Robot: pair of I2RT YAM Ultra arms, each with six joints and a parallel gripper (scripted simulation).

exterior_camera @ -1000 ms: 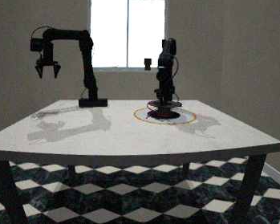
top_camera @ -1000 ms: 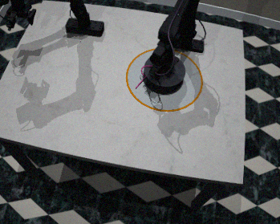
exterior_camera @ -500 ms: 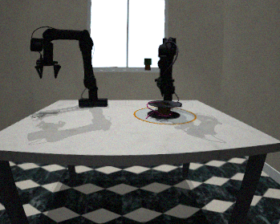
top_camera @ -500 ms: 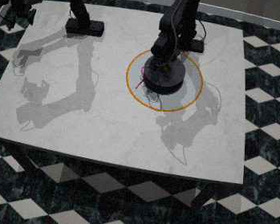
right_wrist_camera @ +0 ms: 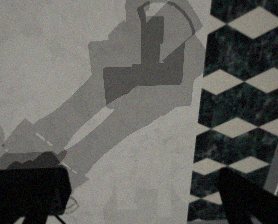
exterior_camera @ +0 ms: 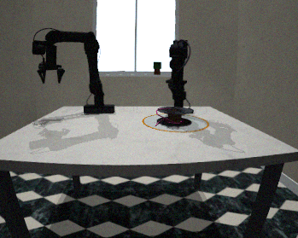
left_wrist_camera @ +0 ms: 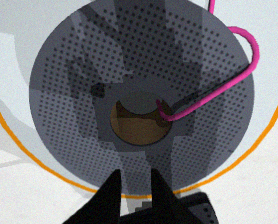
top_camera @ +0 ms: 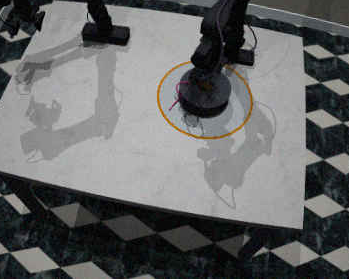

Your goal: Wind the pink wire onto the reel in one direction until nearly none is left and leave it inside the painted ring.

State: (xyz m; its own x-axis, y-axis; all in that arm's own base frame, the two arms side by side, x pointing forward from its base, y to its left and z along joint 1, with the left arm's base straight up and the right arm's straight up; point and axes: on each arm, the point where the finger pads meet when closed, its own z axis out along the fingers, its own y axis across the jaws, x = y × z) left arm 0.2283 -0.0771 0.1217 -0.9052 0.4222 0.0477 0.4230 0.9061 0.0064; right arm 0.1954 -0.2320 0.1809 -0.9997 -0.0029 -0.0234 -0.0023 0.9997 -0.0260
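The dark reel is 680 mm to the left of my right hand, 180 mm below it and 40 mm ahead of it. From my right hand the other things lie so: orange painted ring 690 mm to the left, 220 mm below, 40 mm ahead.
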